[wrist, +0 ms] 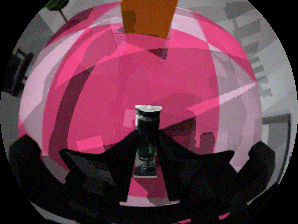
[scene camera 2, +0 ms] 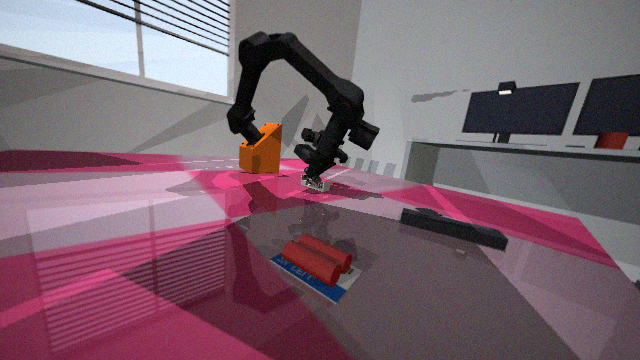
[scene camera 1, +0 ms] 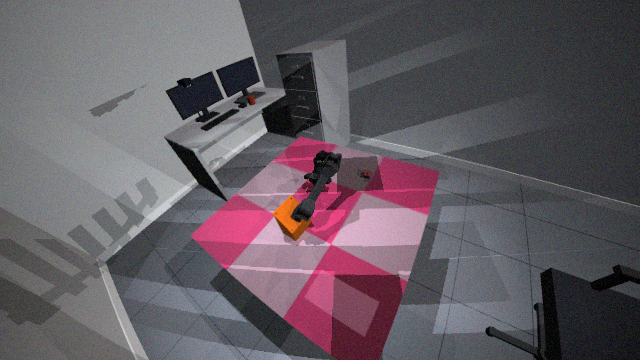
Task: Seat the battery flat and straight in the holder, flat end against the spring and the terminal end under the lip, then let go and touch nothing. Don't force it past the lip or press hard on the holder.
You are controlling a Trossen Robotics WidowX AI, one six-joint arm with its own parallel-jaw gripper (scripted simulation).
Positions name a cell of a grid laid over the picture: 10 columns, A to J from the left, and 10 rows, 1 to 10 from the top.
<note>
The gripper (scene camera 2: E5) carries a battery (wrist: E6). Further things: a flat black bar (scene camera 2: H7).
The gripper also shows in the wrist view (wrist: E6).
</note>
